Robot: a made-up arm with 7 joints.
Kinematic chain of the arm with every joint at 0, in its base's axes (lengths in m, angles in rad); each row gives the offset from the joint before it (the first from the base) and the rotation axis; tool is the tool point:
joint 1: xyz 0 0 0.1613 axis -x
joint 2: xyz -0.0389 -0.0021 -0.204 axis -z
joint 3: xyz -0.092 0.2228 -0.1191 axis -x
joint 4: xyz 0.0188 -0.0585 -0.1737 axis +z
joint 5: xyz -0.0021 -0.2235 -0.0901 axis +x
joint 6: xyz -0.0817 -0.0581 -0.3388 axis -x
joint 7: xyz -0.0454 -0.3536 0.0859 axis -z
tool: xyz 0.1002 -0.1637 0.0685
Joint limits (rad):
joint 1: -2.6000..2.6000
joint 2: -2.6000..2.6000
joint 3: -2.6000..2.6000
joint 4: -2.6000..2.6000
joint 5: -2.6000..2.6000
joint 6: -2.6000..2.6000
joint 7: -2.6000..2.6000
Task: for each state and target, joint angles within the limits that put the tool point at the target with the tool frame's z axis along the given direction. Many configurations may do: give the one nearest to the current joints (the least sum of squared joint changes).
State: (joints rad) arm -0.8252 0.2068 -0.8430 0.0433 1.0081 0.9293 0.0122
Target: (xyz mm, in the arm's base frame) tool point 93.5 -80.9 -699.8 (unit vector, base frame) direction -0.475 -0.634 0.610
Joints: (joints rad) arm 0.1634 0.6908 -0.7751 0.3449 1.5480 1.2611 -0.1739
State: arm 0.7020 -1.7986 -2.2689 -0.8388 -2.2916 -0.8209 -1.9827
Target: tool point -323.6 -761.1 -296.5 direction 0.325 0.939 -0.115
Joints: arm 0.3156 -2.1113 -2.5686 -0.7081 -1.6093 -0.2983 -1.4034
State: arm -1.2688 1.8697 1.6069 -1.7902 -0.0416 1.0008 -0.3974
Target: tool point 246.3 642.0 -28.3 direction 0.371 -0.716 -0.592
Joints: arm -0.6585 2.4179 1.9175 -2.2845 0.3568 0.8184 -0.0416
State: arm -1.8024 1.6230 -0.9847 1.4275 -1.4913 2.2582 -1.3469
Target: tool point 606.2 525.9 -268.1 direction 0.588 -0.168 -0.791
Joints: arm -1.3141 1.0994 -0.4641 1.6951 -2.0231 2.5845 -1.3812
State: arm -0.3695 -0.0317 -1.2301 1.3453 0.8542 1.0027 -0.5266
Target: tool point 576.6 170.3 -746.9 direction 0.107 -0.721 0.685
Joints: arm 0.2498 0.3603 -0.8996 1.3257 0.8152 0.3834 -0.2421
